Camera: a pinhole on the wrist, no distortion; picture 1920 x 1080 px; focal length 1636.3 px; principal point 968.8 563.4 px. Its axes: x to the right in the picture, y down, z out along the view. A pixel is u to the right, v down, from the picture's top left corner.
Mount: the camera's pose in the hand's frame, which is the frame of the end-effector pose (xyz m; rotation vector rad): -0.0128 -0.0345 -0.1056 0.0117 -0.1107 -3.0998
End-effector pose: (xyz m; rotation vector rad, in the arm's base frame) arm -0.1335 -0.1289 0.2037 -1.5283 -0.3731 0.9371
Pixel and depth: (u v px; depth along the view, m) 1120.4 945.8 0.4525
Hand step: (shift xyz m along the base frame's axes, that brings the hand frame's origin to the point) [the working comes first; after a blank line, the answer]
In the camera's frame: 0.0419 0.1057 0.4525

-0.2622 0.2222 0.1465
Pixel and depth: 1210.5 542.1 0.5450
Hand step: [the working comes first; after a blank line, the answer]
In the camera's frame: 0.0805 -0.0071 0.5450

-0.3839 0.2238 0.0573
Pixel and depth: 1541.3 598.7 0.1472
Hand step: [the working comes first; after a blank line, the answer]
In the camera's frame: 0.0515 0.0032 0.1472

-0.0625 -0.0126 0.0527
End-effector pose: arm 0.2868 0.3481 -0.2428 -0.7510 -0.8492 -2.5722
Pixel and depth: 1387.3 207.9 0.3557
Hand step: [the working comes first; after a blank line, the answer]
In the camera's frame: 0.0910 -0.0773 0.3557

0.2097 0.1179 0.1320
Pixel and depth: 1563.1 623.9 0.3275
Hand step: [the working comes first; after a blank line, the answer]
In the camera's frame: 0.1189 0.0121 0.3275

0.1790 0.1785 0.0616
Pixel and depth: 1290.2 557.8 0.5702
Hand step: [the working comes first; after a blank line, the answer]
In the camera's frame: 0.1120 -0.0020 0.5702

0.2810 0.3043 0.2431
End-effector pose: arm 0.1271 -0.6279 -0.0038 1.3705 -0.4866 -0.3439
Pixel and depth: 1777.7 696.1 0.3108
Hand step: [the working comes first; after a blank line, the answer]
In the camera's frame: 0.1536 0.0252 0.3108

-0.2480 -0.0962 -0.0390
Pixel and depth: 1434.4 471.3 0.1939
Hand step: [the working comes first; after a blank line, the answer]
In the camera's frame: 0.0552 -0.0109 0.1939

-0.1043 -0.0399 -0.0101
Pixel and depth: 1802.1 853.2 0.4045
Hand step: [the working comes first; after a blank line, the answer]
In the camera's frame: 0.2060 0.0716 0.4045

-0.3400 -0.1590 -0.0747
